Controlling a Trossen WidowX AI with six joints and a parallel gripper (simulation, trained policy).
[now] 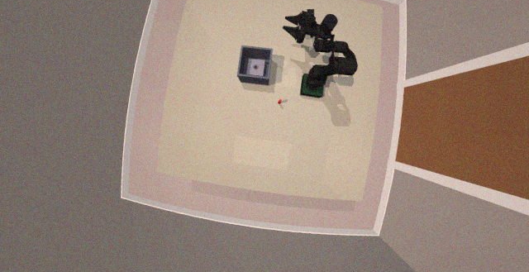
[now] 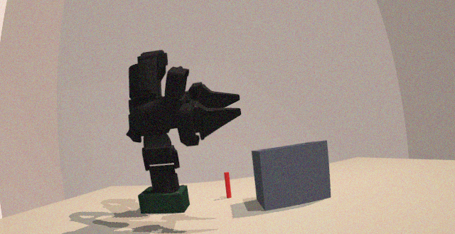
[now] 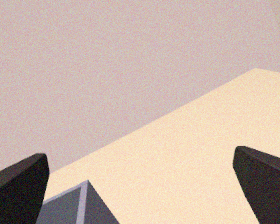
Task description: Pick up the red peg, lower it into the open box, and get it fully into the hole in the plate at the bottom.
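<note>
My gripper tip is now 9 cm past the red peg, 33 cm to the right of it and 19 cm above it. Also, from my gripper tip: pale plate 8 cm ahead, 19 cm to the left, 18 cm below.
</note>
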